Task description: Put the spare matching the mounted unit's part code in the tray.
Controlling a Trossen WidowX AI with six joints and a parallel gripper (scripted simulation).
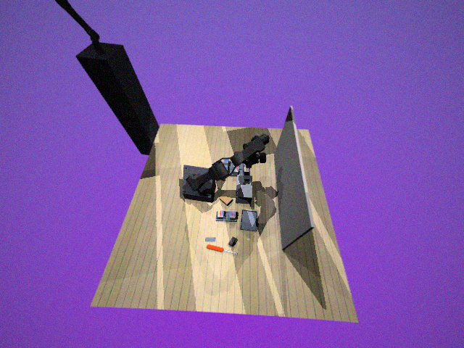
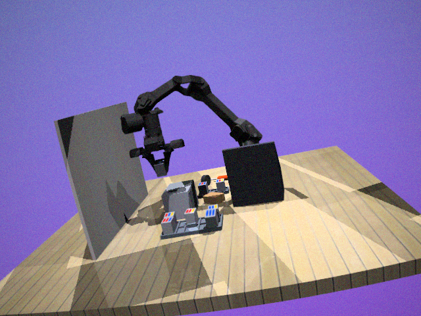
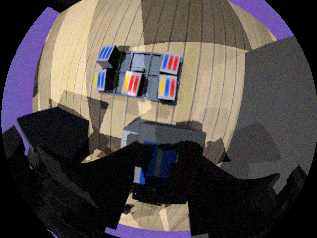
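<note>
The grey tray lies 29 cm to the right of my gripper tip, 18 cm below it and 5 cm ahead of it. Also, from my gripper tip: upright panel: 23 cm ahead, 8 cm to the right, 4 cm above; then grey hex key: 45 cm to the right, 19 cm below, 16 cm behind.
</note>
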